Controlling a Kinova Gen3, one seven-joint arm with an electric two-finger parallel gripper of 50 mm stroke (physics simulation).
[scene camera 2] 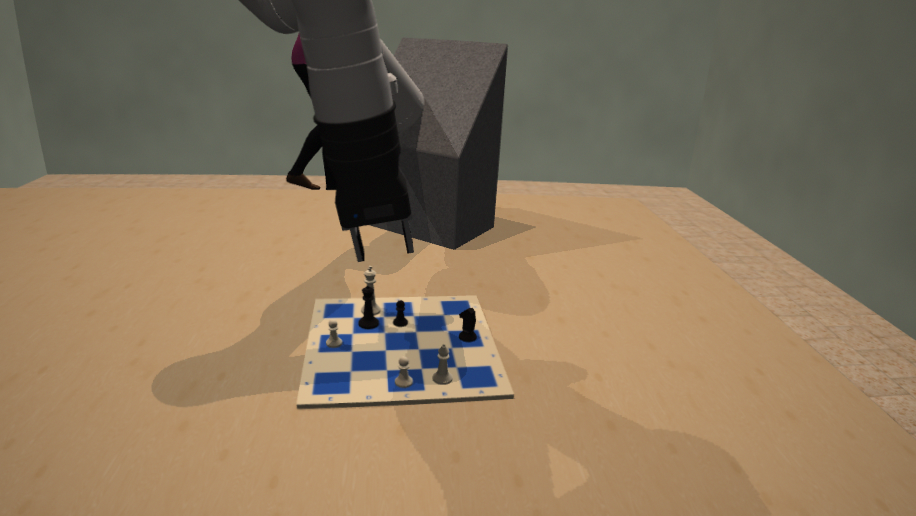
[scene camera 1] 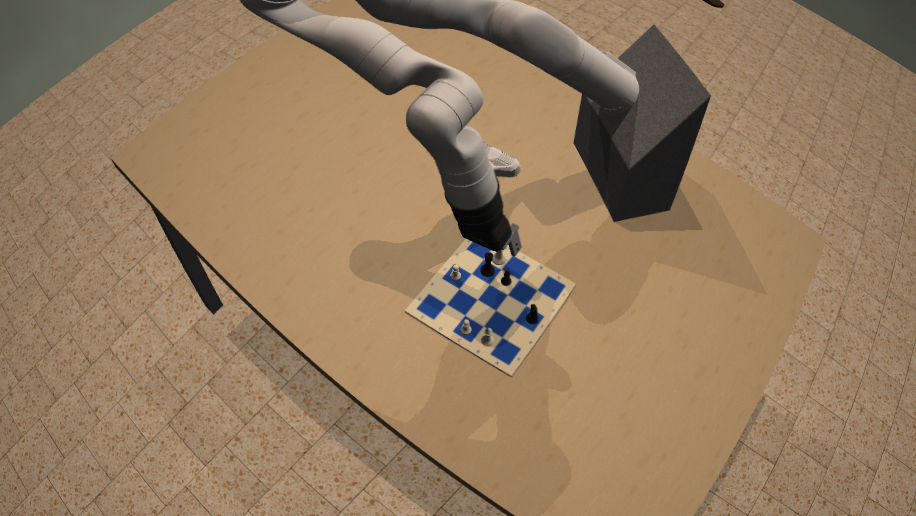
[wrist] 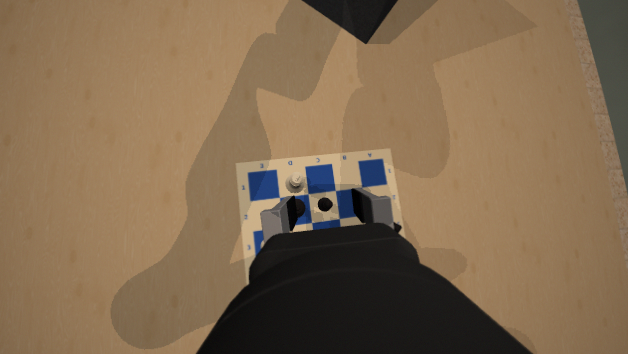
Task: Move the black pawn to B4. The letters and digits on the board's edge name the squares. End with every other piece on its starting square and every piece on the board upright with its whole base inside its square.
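Places are measured from the arm's base along level axes (x back, y right, z up), in centimetres.
Pixels of known places: gripper, fingertip midpoint: [scene camera 2: 385, 252] [scene camera 1: 501, 244] [wrist: 324, 204]; arm's base at its link origin: [scene camera 2: 400, 109] [scene camera 1: 620, 92].
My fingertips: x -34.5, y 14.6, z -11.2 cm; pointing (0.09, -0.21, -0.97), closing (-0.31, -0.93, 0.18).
Ahead of a thing's pixels: the offset from my fingertips to its top centre.
The black pawn {dy -1.6, dx -0.8, dz -6.3 cm} [scene camera 1: 506, 278] [scene camera 2: 400, 313] [wrist: 325, 204] stands upright on C2 of the blue-and-cream board [scene camera 1: 414, 311] [scene camera 2: 307, 398] [wrist: 241, 175]. B4 [scene camera 2: 437, 357] is a blue square with no piece on it; it is hidden in the wrist view. My gripper [scene camera 1: 508, 249] [scene camera 2: 385, 255] [wrist: 324, 204] is open and empty, above the far part of the board. In the wrist view the pawn shows between the two fingers, lower down and apart from them. One finger partly hides the tall black piece {dy +2.1, dx +0.4, dz -4.2 cm} [scene camera 1: 487, 264] [scene camera 2: 367, 310] [wrist: 301, 207] on D2.
The white king {dy +0.9, dx +3.4, dz -3.1 cm} [scene camera 1: 499, 257] [scene camera 2: 369, 280] [wrist: 295, 180] stands on D1. A black knight {dy -7.9, dx -6.7, dz -5.5 cm} [scene camera 1: 532, 314] [scene camera 2: 467, 324] is on A3. White pawns stand on E3 {dy +7.2, dx -2.4, dz -6.3 cm} [scene camera 2: 333, 334] and C5 {dy +2.4, dx -12.2, dz -6.3 cm} [scene camera 2: 403, 373]. A white bishop {dy -1.7, dx -13.1, dz -5.1 cm} [scene camera 1: 487, 336] [scene camera 2: 442, 366] is on B5. A dark pedestal [scene camera 1: 647, 147] [scene camera 2: 474, 128] stands behind.
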